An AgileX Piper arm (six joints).
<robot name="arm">
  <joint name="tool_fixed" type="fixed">
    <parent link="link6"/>
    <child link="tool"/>
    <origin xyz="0 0 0"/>
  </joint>
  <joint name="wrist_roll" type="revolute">
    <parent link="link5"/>
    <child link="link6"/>
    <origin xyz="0 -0.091 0" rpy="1.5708 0 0"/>
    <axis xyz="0 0 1"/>
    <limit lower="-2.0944" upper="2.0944"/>
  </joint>
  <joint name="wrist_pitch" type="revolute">
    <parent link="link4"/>
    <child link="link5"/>
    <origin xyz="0 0 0" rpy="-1.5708 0 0"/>
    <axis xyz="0 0 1"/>
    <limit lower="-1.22" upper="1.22"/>
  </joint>
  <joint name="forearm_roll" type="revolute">
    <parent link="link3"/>
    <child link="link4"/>
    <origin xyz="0.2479 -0.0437 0" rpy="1.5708 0 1.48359"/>
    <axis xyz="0 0 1"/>
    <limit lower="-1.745" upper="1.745"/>
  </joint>
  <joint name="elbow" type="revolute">
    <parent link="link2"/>
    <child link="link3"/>
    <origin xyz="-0.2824 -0.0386 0"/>
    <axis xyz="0 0 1"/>
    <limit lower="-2.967" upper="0"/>
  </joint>
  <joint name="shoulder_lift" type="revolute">
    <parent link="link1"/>
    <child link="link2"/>
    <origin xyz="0 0 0" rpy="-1.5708 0 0"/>
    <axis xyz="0 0 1"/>
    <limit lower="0" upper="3.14"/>
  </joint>
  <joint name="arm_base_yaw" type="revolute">
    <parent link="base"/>
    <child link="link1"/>
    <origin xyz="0 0 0.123"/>
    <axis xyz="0 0 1"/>
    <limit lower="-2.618" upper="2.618"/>
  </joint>
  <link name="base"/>
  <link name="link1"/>
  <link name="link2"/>
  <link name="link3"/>
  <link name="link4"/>
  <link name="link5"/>
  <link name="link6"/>
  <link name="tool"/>
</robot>
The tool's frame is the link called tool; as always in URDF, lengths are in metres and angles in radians.
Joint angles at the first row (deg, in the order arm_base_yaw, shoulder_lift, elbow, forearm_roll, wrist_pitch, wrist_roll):
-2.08, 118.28, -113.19, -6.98, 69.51, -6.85
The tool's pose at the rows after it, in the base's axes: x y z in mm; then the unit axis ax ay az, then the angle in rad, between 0 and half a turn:
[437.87 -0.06 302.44 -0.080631 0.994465 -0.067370 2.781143]
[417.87 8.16 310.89 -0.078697 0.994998 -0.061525 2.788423]
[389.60 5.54 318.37 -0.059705 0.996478 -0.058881 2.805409]
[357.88 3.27 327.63 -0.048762 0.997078 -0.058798 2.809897]
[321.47 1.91 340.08 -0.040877 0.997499 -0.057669 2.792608]
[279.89 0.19 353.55 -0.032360 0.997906 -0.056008 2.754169]
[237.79 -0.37 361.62 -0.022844 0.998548 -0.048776 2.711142]
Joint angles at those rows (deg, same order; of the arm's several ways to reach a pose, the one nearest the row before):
1.29, 115.05, -110.60, -6.71, 69.51, -6.79
2.45, 110.55, -105.50, -6.52, 69.51, -5.41
2.25, 104.52, -98.39, -6.59, 69.51, -3.35
2.13, 97.85, -91.40, -6.77, 69.51, -2.16
2.13, 90.14, -84.63, -6.77, 69.50, -1.31
2.07, 81.29, -77.97, -6.69, 69.53, -0.53
2.07, 72.38, -71.54, -6.03, 69.58, 0.32

